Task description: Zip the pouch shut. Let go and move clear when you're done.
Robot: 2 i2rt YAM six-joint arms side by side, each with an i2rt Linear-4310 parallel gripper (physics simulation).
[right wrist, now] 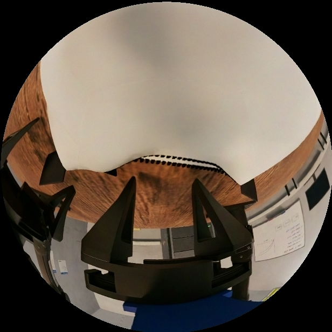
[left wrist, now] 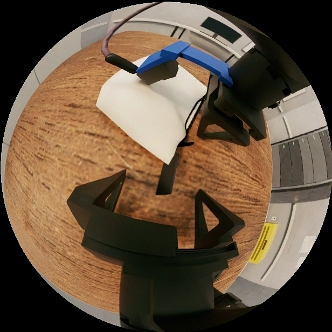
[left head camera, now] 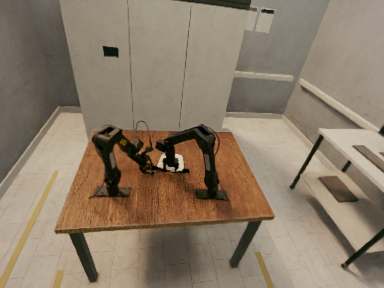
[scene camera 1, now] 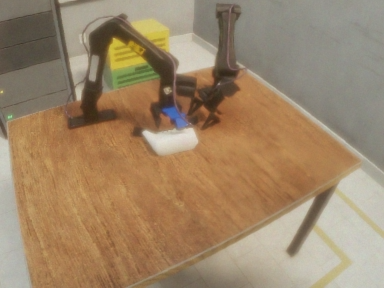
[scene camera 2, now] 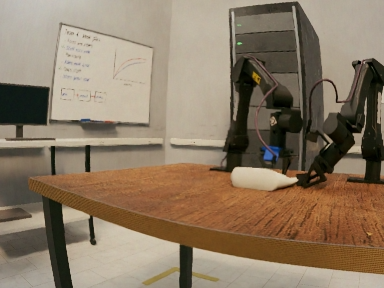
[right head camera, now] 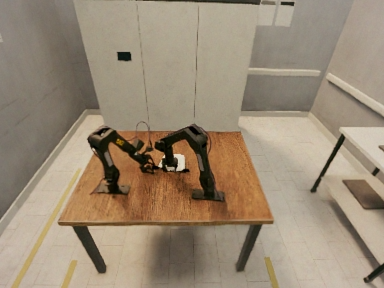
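The white pouch (left head camera: 180, 162) (right head camera: 181, 162) (scene camera 1: 172, 143) (scene camera 2: 255, 178) (left wrist: 142, 107) (right wrist: 165, 90) lies on the table. Its black zipper teeth (right wrist: 185, 164) run along the near edge in the right wrist view, with the two rows apart. A small dark pull tab (right wrist: 114, 173) (left wrist: 186, 144) is at the left end of that edge. A black end tab (left wrist: 167, 175) (right wrist: 52, 169) sticks out beside it. My left gripper (left wrist: 163, 183) (right wrist: 54, 158) is wide open, its fingers on either side of that end tab. My right gripper (right wrist: 165, 181) is partly open and empty, close to the zipper edge.
Both arms stand on the wooden table (left head camera: 150, 210) (scene camera 1: 125, 215), and the two grippers are close to each other. A second black end tab (right wrist: 248, 190) (scene camera 1: 137, 131) sticks out at the pouch's other corner. Yellow and green crates (scene camera 1: 150, 37) stand beyond the table.
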